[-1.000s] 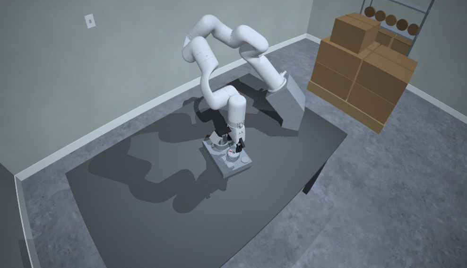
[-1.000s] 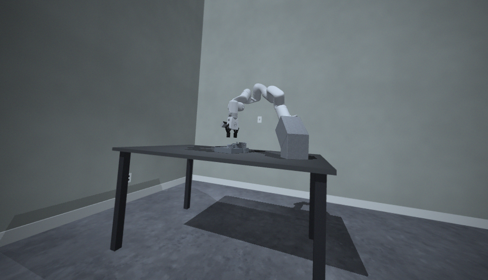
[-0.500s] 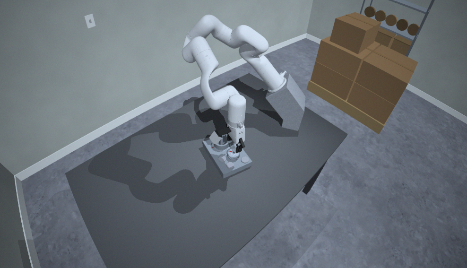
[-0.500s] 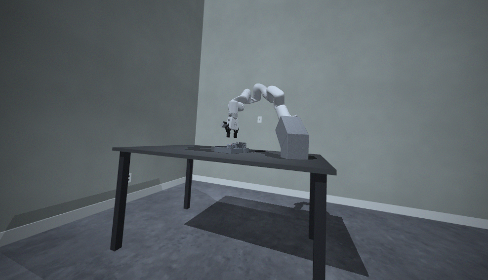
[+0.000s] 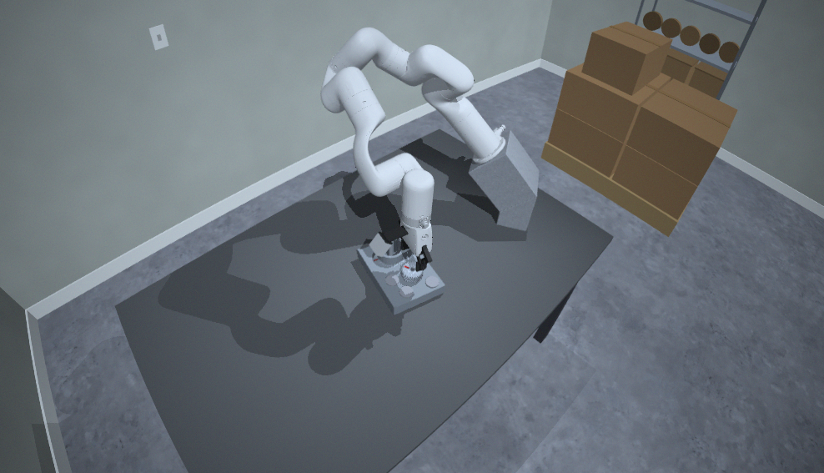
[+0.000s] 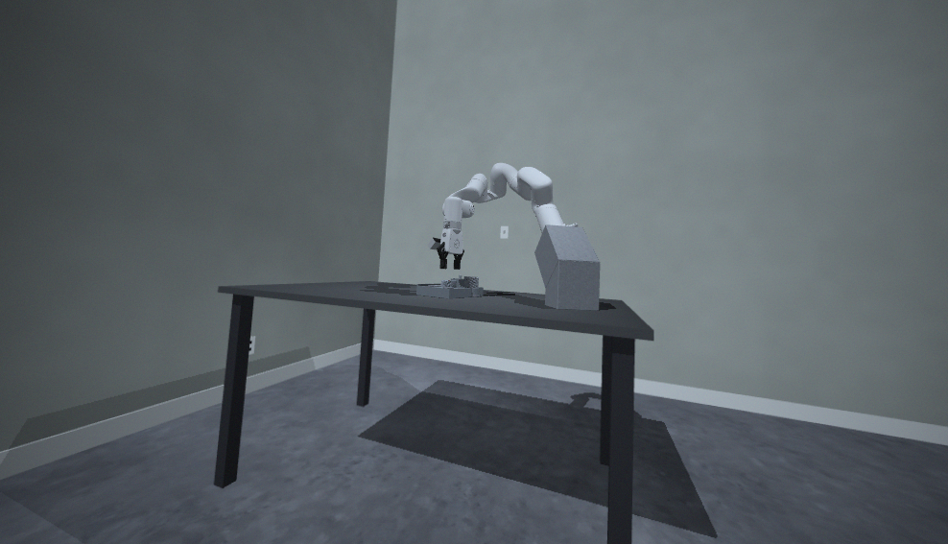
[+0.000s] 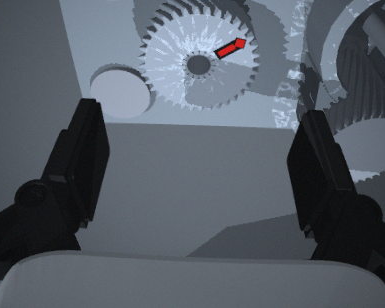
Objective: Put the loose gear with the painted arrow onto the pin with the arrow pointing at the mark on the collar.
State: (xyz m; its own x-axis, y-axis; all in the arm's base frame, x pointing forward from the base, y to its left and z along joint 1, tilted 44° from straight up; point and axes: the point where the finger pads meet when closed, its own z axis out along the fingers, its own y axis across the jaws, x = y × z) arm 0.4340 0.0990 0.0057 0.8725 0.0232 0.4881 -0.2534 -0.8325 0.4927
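Now: the grey toothed gear 70 mm below my hand.
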